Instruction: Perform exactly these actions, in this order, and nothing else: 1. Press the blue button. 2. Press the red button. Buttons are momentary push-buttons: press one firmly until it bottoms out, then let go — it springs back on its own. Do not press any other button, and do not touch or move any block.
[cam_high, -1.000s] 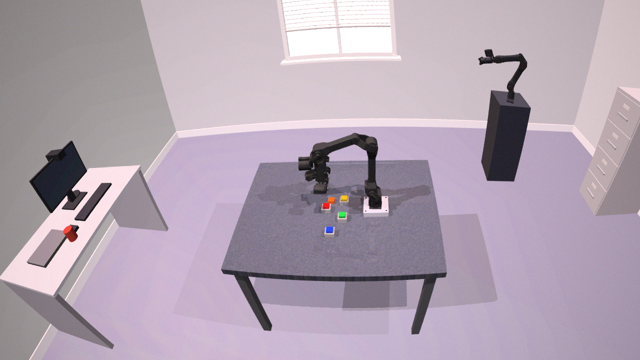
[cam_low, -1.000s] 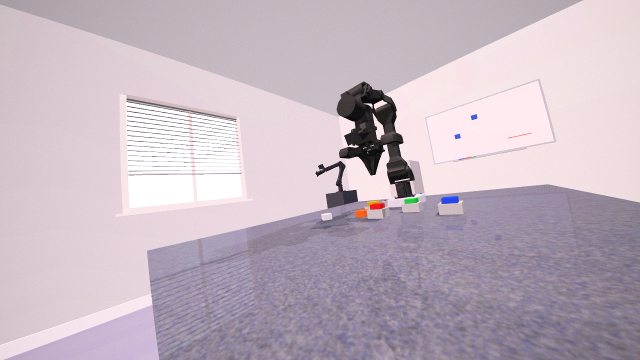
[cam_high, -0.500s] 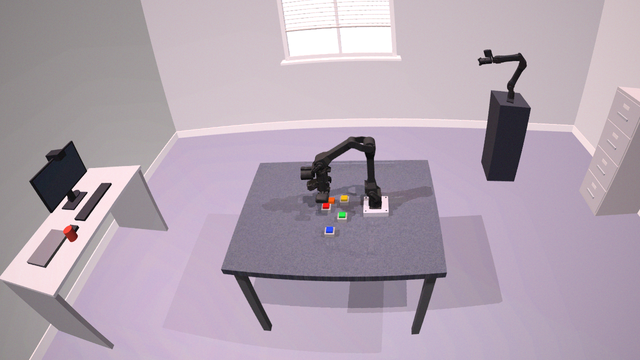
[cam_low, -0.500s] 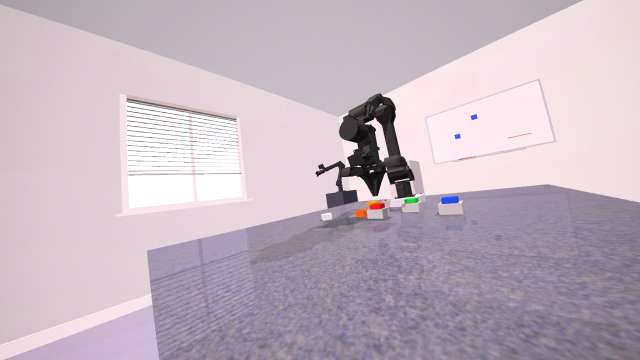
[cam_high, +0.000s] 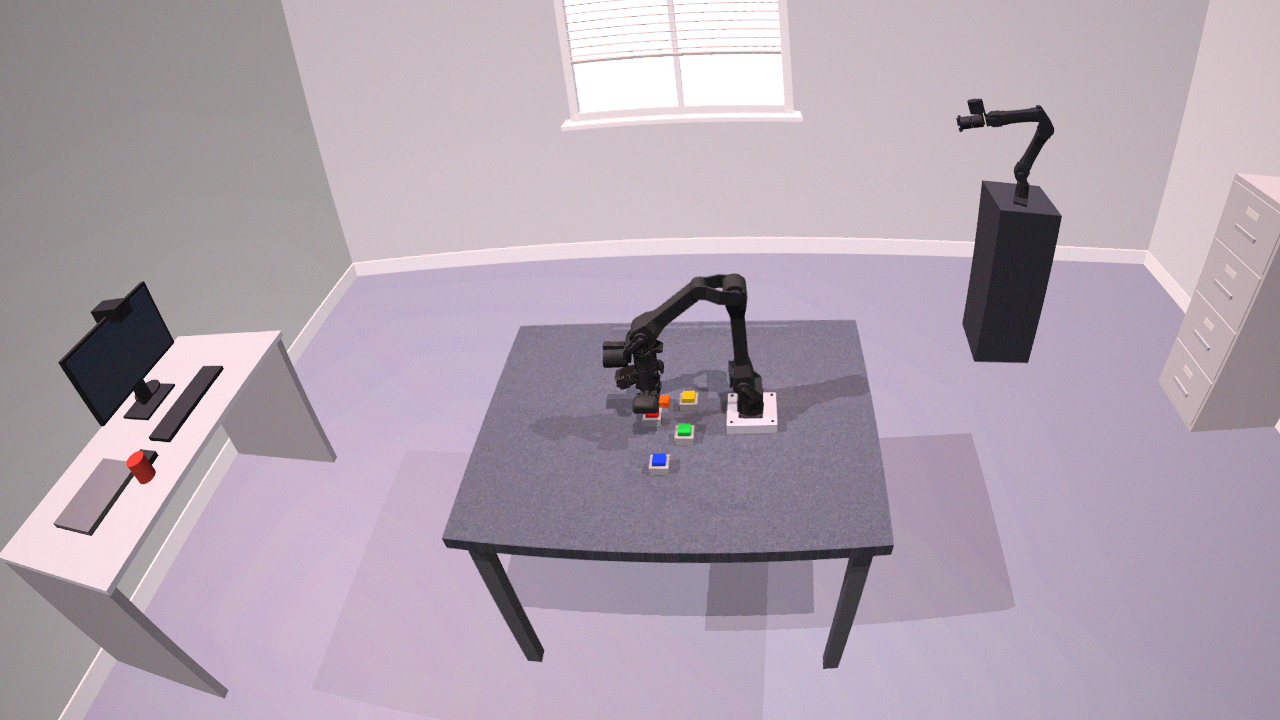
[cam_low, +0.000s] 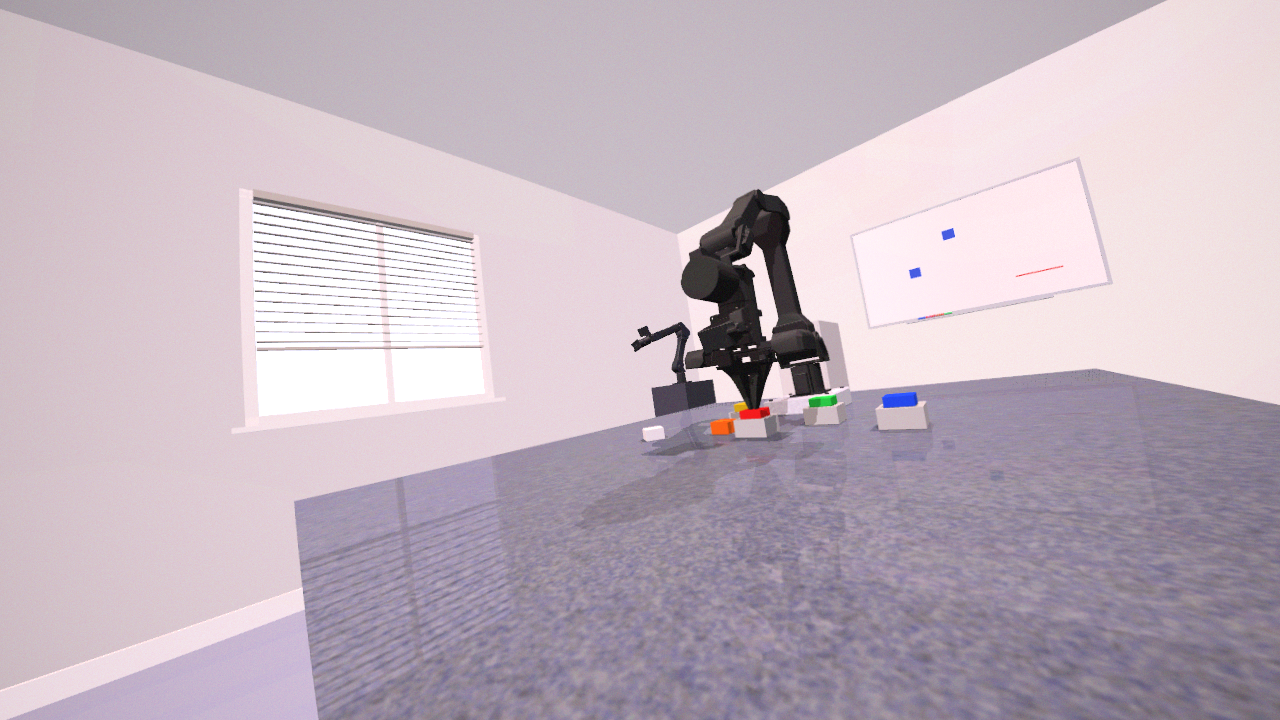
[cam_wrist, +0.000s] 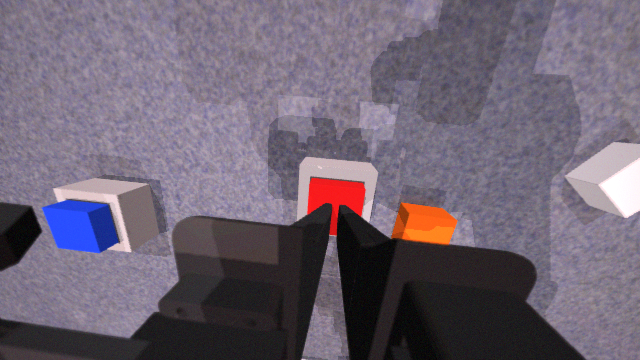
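My gripper tip is 1 cm above the red button. Round my gripper tip: orange block 7 cm to the right, 3 cm below, 2 cm behind; then green button 9 cm behind, 6 cm to the left; then yellow button 9 cm behind, 6 cm to the right.
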